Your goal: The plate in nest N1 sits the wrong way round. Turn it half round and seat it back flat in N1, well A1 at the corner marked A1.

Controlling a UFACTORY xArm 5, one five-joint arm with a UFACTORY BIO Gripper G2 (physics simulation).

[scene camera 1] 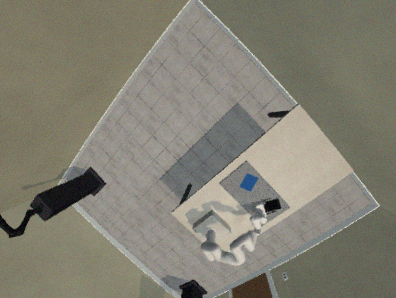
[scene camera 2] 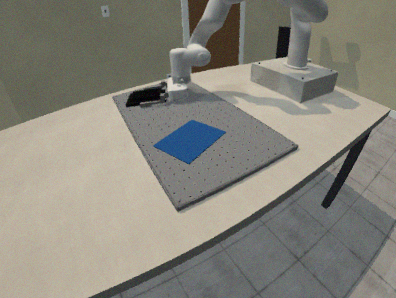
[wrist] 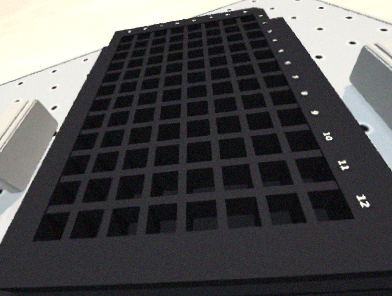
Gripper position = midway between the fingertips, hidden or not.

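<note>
Black well plate (wrist: 198,151), visible. Flat blue rectangle (scene camera 2: 186,143), likewise. My gripper (wrist: 190,87), in sight.
</note>
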